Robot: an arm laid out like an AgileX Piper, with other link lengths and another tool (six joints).
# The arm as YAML. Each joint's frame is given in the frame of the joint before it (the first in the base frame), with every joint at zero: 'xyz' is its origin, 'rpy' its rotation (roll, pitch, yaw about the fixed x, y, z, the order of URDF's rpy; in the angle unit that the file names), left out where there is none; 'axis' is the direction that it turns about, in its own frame. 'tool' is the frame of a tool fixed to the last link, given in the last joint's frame.
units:
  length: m
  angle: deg
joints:
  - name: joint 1
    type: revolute
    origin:
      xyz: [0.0, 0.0, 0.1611]
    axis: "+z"
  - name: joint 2
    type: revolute
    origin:
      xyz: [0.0, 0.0, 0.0]
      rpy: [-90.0, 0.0, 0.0]
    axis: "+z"
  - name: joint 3
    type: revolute
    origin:
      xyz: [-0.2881, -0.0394, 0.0]
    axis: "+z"
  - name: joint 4
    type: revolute
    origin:
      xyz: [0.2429, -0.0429, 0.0]
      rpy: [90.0, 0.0, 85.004]
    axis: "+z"
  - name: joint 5
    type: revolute
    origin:
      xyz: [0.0, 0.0, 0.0]
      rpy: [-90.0, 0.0, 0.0]
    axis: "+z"
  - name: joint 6
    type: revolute
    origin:
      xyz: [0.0, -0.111, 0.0]
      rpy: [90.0, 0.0, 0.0]
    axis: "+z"
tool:
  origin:
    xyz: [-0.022, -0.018, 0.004]
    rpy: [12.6, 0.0, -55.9]
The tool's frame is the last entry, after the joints.
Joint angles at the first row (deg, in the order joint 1, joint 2, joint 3, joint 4, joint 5, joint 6):
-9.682 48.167 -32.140 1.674 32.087 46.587
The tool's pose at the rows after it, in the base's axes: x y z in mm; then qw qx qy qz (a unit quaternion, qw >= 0):
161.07 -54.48 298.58 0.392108 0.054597 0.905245 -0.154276
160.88 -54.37 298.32 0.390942 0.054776 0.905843 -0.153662
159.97 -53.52 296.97 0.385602 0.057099 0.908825 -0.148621
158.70 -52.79 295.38 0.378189 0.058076 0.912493 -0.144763
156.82 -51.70 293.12 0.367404 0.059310 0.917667 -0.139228
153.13 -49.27 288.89 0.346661 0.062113 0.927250 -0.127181
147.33 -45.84 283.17 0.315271 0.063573 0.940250 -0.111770
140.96 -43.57 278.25 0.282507 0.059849 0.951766 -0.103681
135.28 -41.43 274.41 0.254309 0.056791 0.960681 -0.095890
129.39 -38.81 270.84 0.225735 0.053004 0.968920 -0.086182
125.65 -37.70 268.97 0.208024 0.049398 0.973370 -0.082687
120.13 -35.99 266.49 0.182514 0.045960 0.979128 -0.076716
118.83 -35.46 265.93 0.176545 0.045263 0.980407 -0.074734
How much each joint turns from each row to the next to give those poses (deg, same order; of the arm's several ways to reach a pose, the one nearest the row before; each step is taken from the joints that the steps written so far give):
0.000 0.000 0.001 0.000 -0.182 -0.001
0.000 0.001 -0.001 0.065 0.152 0.001
-0.002 0.000 0.001 0.609 0.728 -0.005
-0.001 -0.001 -0.001 0.398 0.975 -0.001
0.003 -0.001 0.001 0.553 1.411 0.005
0.001 0.000 -0.001 1.228 2.713 0.002
-0.001 0.002 0.000 1.410 4.038 -0.001
0.003 0.000 0.000 0.367 4.092 0.004
0.000 0.000 -0.001 0.404 3.500 0.000
-0.004 -0.001 0.002 0.655 3.565 -0.159
0.004 0.000 -0.002 0.072 2.171 -0.087
-0.002 0.000 0.000 0.178 3.091 0.048
0.000 0.001 0.001 0.114 0.730 0.000

